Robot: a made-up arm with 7 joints.
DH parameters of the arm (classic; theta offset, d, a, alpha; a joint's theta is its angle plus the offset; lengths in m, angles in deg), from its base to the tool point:
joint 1: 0 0.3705 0 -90
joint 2: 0 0 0 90
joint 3: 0 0.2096 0.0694 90
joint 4: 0 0 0.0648 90
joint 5: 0 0.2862 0 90
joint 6: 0 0 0.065 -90
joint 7: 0 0.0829 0 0
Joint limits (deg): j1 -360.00..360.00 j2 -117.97..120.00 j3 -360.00..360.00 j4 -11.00..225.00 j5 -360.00..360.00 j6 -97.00..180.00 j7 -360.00..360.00
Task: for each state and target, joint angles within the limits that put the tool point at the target. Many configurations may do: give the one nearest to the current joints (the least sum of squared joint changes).
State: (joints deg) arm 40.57 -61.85 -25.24 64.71 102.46 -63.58 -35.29
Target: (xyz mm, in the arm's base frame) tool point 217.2 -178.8 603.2
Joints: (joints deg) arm 46.44 -55.69 -36.85 61.15 101.97 -57.94 -35.29
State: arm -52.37 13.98 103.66 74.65 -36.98 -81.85 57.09
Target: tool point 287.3 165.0 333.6
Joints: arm -41.22 41.06 62.64 26.74 -29.38 -63.60 57.09
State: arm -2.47 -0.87 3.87 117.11 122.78 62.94 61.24
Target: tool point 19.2 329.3 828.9
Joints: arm 21.23 -20.49 38.77 102.68 117.29 72.55 61.24
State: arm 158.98 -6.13 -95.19 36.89 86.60 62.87 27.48
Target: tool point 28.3 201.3 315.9
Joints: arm 135.40 -29.62 -94.80 9.54 70.83 105.34 27.48
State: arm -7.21 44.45 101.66 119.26 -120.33 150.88 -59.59
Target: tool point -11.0 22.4 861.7
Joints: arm -2.84 -8.73 93.61 161.17 -139.09 150.40 -59.59
